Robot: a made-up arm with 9 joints. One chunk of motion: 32 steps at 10 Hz.
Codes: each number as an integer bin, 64 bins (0 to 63) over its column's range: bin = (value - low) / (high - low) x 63, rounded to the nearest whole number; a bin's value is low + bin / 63 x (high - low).
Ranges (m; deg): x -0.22..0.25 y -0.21..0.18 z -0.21..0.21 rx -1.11..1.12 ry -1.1..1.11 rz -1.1..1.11
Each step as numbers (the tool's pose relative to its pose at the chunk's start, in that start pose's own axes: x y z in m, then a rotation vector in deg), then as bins.
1 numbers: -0.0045 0.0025 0.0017 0.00 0.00 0.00
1 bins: 29 34 32 31 31 31
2 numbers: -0.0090 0.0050 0.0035 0.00 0.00 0.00
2 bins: 28 35 32 31 31 31
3 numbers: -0.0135 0.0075 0.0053 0.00 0.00 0.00
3 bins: 28 35 32 31 31 31
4 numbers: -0.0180 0.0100 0.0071 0.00 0.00 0.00
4 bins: 27 36 33 31 31 31
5 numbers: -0.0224 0.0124 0.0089 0.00 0.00 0.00
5 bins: 26 36 33 31 31 31
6 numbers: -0.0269 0.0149 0.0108 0.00 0.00 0.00
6 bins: 26 36 33 31 31 31
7 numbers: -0.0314 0.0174 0.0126 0.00 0.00 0.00
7 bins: 25 37 33 31 31 31
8 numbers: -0.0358 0.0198 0.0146 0.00 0.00 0.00
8 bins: 25 37 34 31 31 31
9 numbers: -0.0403 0.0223 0.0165 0.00 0.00 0.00
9 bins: 24 38 34 31 31 31
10 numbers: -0.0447 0.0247 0.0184 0.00 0.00 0.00
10 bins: 23 38 34 31 31 31
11 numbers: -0.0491 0.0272 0.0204 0.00 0.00 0.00
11 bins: 23 38 35 31 31 31
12 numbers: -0.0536 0.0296 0.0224 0.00 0.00 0.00
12 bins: 22 39 35 31 31 31
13 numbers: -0.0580 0.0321 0.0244 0.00 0.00 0.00
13 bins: 22 39 35 31 31 31
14 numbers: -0.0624 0.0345 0.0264 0.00 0.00 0.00
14 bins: 21 39 35 31 31 31
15 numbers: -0.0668 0.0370 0.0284 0.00 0.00 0.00
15 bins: 21 40 36 31 31 31
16 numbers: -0.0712 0.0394 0.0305 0.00 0.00 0.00
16 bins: 20 40 36 31 31 31
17 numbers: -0.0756 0.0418 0.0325 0.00 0.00 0.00
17 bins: 19 41 36 31 31 31
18 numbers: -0.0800 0.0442 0.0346 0.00 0.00 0.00
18 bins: 19 41 37 31 31 31
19 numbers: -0.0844 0.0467 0.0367 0.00 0.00 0.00
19 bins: 18 41 37 31 31 31
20 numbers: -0.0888 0.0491 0.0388 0.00 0.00 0.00
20 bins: 18 42 37 31 31 31
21 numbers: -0.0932 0.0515 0.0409 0.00 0.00 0.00
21 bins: 17 42 38 31 31 31
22 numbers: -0.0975 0.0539 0.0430 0.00 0.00 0.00
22 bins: 16 43 38 31 31 31
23 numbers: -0.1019 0.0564 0.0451 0.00 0.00 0.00
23 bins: 16 43 38 31 31 31
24 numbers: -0.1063 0.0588 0.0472 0.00 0.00 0.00
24 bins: 15 43 39 31 31 31
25 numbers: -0.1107 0.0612 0.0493 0.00 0.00 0.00
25 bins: 15 44 39 31 31 31
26 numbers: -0.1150 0.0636 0.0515 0.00 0.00 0.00
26 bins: 14 44 39 31 31 31
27 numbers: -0.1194 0.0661 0.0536 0.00 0.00 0.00
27 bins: 13 45 40 31 31 31
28 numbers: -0.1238 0.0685 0.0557 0.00 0.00 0.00
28 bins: 13 45 40 31 31 31
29 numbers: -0.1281 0.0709 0.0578 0.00 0.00 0.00
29 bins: 12 45 40 31 31 31
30 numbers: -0.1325 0.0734 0.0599 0.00 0.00 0.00
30 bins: 12 46 40 31 31 31
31 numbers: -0.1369 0.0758 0.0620 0.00 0.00 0.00
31 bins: 11 46 41 31 31 31
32 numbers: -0.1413 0.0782 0.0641 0.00 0.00 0.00
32 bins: 11 47 41 31 31 31
